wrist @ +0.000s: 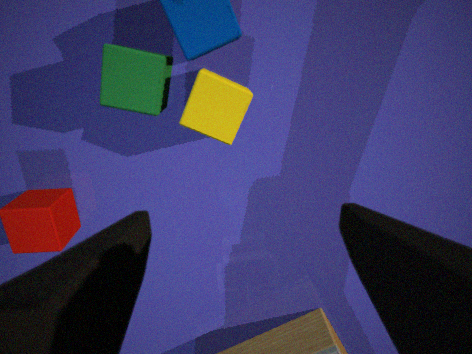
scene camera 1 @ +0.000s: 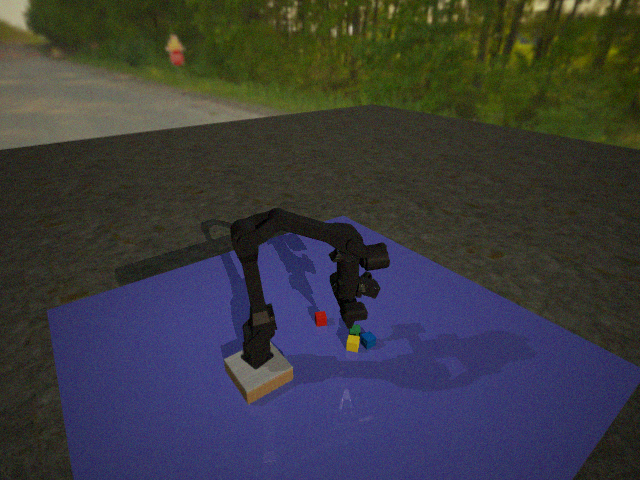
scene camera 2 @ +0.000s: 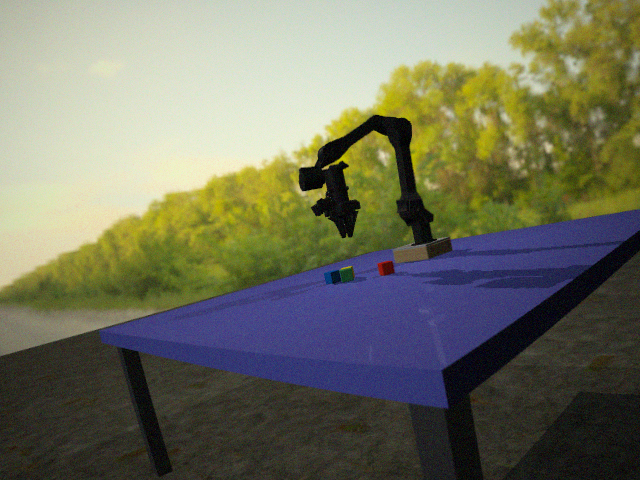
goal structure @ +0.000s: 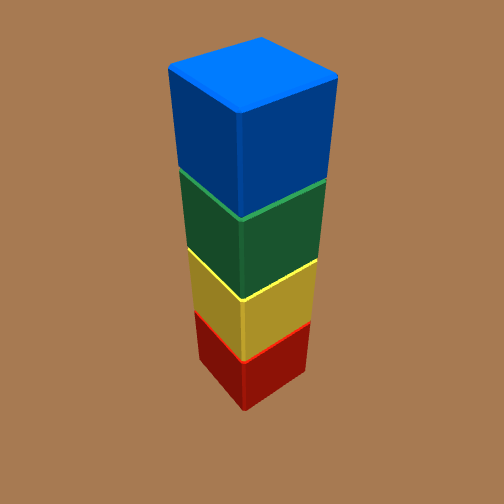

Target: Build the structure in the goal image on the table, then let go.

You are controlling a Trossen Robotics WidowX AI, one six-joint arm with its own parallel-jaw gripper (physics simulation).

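A red cube (scene camera 1: 321, 318) (scene camera 2: 385, 268) (wrist: 40, 222) lies on the blue table, apart from the other cubes. A green cube (scene camera 1: 355, 329) (scene camera 2: 347, 274) (wrist: 133, 80), a yellow cube (scene camera 1: 353, 343) (wrist: 216, 107) and a blue cube (scene camera 1: 368, 339) (scene camera 2: 331, 276) (wrist: 205, 25) lie close together on the table, with small gaps between them in the wrist view. My gripper (scene camera 2: 347, 236) (wrist: 246, 219) is open and empty, pointing down above the table near the three grouped cubes. In the wrist view they lie beyond the fingertips, and the red cube is beside the left finger.
The arm's base block (scene camera 1: 261, 374) (scene camera 2: 421, 250) (wrist: 300, 335) stands on the blue table (scene camera 1: 180, 413) (scene camera 2: 310, 325), near the cubes. Shadows of the arm fall across the table top and over the grouped cubes' surroundings.
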